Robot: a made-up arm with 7 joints.
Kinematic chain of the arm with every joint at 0, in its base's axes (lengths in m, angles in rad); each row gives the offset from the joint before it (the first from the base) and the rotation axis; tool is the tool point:
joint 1: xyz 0 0 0.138 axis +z
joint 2: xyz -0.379 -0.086 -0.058 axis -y
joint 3: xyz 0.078 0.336 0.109 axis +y
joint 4: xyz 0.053 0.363 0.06 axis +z
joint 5: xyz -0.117 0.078 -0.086 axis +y
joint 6: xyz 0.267 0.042 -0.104 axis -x
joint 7: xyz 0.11 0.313 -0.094 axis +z
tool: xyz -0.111 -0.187 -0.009
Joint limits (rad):
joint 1: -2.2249..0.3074
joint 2: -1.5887..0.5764
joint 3: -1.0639..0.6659
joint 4: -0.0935..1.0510
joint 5: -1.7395..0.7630
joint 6: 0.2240..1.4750
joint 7: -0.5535..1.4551
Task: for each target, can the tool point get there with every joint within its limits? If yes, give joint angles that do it. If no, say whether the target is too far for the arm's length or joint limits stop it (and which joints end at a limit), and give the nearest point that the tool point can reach.
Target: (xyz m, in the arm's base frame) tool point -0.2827 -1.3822 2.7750
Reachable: no: too far | nearest point 0.5687 -0.4351 0.6986 | short by 2.436 m
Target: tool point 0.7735 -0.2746 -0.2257
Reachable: yes | joints -1.9062 -1.2250 0.2809 0.4734 -1.0752 1.0673 0.7823
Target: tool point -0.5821 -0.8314 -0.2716
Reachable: no: joint limits stop it (at a limit: joint 1, joint 3, joint 4, joint 6, joint 7) | nearest point 0.2944 -0.6081 -0.0923 | short by 0.922 m
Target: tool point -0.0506 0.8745 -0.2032
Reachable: yes | joints -0.5251 -0.9202 0.1101 0.2527 0.2774 0.9770 0.1553
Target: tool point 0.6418 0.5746 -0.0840
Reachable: yes | joints -0.9949 0.1912 0.0074 0.6532 0.1342 0.6135 0.4712
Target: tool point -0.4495 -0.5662 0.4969
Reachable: no: joint limits stop it (at a limit: joint 1, joint 3, joint 4, joint 6, joint 7) | nearest point 0.3088 -0.5873 0.3287 | short by 0.777 m
